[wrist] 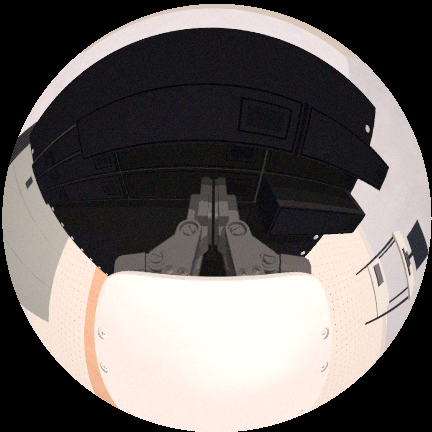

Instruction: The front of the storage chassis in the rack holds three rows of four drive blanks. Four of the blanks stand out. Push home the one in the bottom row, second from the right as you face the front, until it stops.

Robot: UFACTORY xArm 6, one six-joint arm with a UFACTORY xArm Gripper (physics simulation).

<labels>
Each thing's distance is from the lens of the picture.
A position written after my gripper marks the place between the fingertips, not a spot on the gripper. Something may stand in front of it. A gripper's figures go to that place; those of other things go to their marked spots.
my gripper [212, 192]: 12 cm
black rack [118, 155]: 12 cm
</labels>
